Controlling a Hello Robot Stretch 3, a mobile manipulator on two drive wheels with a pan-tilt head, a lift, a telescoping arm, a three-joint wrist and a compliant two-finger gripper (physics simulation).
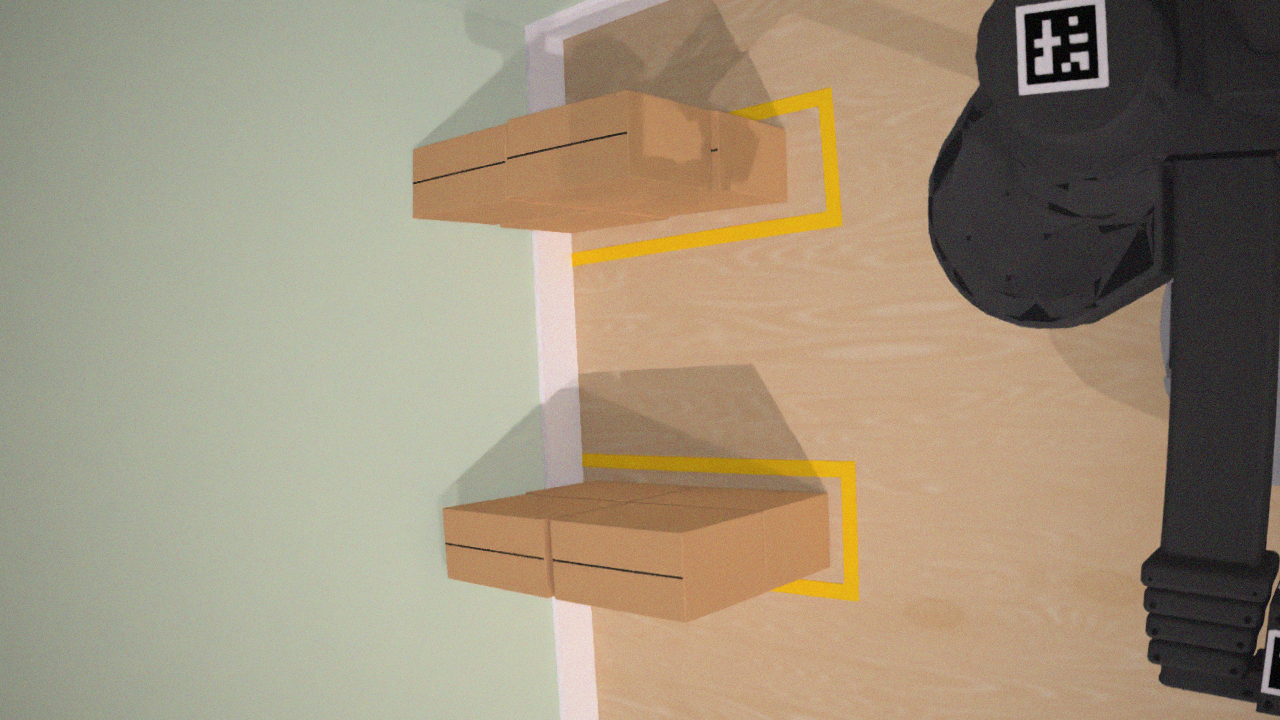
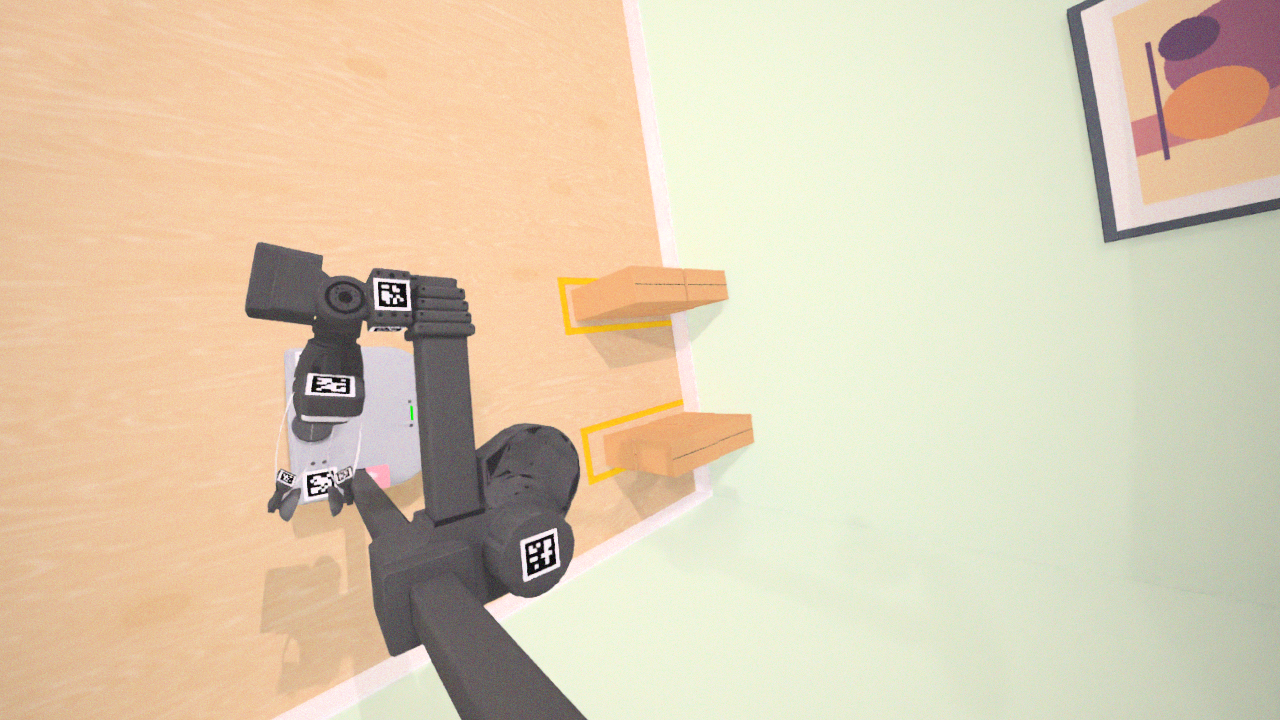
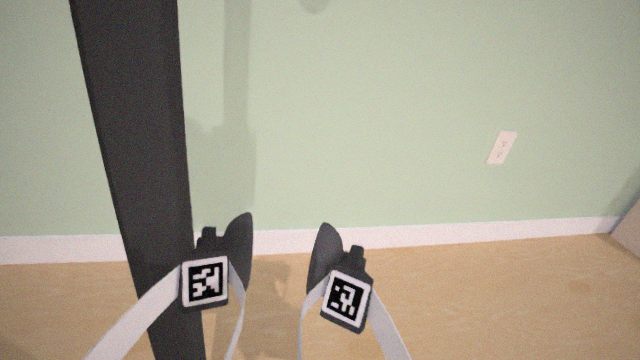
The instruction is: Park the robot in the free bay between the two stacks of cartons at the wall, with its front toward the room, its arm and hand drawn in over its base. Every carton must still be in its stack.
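Places are measured from the robot's base along level axes (x ahead, y left, z up), in metres.
Where they show: gripper, fingertip midpoint: [image 2: 311,516] [image 3: 284,242].
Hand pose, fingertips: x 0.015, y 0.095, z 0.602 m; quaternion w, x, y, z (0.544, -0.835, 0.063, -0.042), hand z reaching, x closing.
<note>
Things, the pixels of their top centre, and the offset from my fingertips. "spot": a spot on its surface instead.
- yellow outline, surface spot: [image 1: 832,156] [image 2: 586,456] spot: 0.814 m back, 0.155 m left, 0.601 m down
- wall outlet, top centre: [image 3: 509,131] 0.733 m ahead, 0.644 m left, 0.145 m down
Two stacks of brown cartons stand at the green wall: one stack [image 1: 572,174] [image 2: 684,438] nearer the room corner, the other [image 1: 626,546] [image 2: 662,291] farther from it. Both look upright, inside yellow tape outlines. The free bay [image 1: 689,331] [image 2: 626,380] is the floor between them. My grey base [image 2: 389,385] is outside the bay, out in front of the stacks. My arm [image 1: 1221,358] [image 2: 444,420] is drawn in, its segments nested. My gripper [image 2: 312,503] [image 3: 284,242] is open and empty, folded back over the base, with its fingertips at the base's edge.
A yellow outline [image 1: 832,156] [image 2: 587,452] surrounds the corner-side stack; another outline [image 1: 850,528] [image 2: 563,304] surrounds the other. A second wall meets the carton wall at a corner. My dark mast [image 3: 145,150] stands beside the fingers. A wall outlet [image 3: 501,147] shows behind.
</note>
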